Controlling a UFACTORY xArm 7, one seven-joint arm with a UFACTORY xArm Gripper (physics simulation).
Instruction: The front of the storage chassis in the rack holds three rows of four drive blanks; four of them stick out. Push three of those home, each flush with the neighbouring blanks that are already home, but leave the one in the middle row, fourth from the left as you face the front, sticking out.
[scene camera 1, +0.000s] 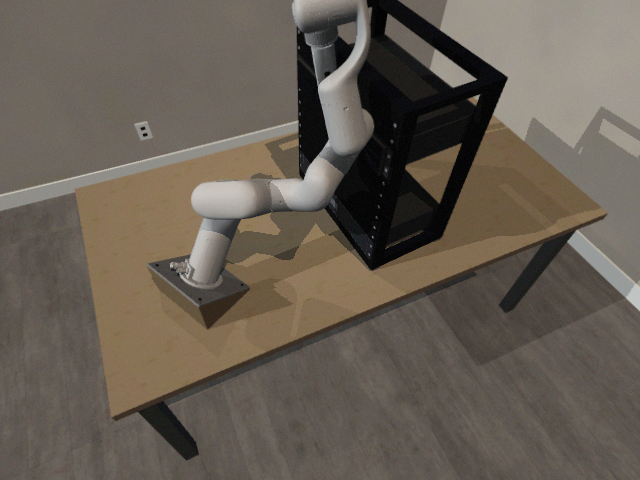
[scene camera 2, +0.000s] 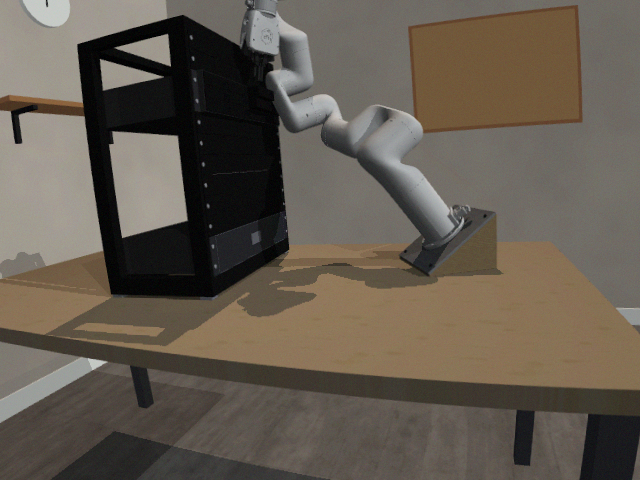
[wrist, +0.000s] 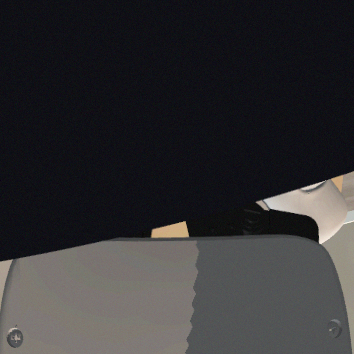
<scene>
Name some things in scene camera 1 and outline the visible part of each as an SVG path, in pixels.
My gripper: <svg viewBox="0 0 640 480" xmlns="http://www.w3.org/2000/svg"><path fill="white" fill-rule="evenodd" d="M339 34L333 41L324 45L312 45L305 40L307 45L311 46L318 86L326 77L337 70L334 42L338 39Z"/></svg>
A black rack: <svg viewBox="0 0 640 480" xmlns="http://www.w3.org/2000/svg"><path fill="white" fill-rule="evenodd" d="M339 36L334 42L337 69L349 58L355 46L355 43L347 44ZM297 27L299 175L304 180L309 165L323 150L329 137L318 94L311 46L307 45L304 33ZM398 0L367 0L368 8L372 7L370 21L371 39L367 58L358 74L357 85L362 109L368 111L373 118L374 132L338 185L330 203L325 207L325 210L371 271L426 244L441 239L508 79L503 73ZM462 143L439 204L405 167L407 164ZM480 95L476 106L468 100L471 97ZM387 14L390 14L477 80L452 88L385 34Z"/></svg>
</scene>
